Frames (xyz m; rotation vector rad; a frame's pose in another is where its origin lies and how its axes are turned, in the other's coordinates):
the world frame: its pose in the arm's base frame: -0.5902 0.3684 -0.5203 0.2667 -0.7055 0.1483
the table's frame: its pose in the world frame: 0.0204 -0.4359 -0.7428 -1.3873 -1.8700 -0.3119
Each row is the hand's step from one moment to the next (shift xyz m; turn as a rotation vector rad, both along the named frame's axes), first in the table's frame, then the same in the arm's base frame.
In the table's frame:
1: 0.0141 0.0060 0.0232 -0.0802 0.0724 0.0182
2: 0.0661 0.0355 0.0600 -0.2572 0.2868 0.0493
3: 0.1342 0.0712 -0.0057 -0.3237 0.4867 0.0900
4: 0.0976 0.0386 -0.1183 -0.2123 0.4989 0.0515
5: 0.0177 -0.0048 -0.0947 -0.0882 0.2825 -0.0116
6: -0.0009 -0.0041 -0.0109 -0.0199 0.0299 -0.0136
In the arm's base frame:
1: -0.0061 0.0268 -0.0043 0.1066 0.0103 -0.0230
2: -0.0209 0.0925 0.0156 0.3827 0.0519 -0.0414
3: -0.0375 0.0917 0.1153 0.5732 0.1453 -0.0096
4: -0.0320 -0.0251 0.1528 0.5089 0.1740 0.0857
5: -0.0113 -0.0650 0.0703 0.2684 0.0829 0.0938
6: -0.0019 -0.0105 0.0047 0.0361 -0.0054 0.0120

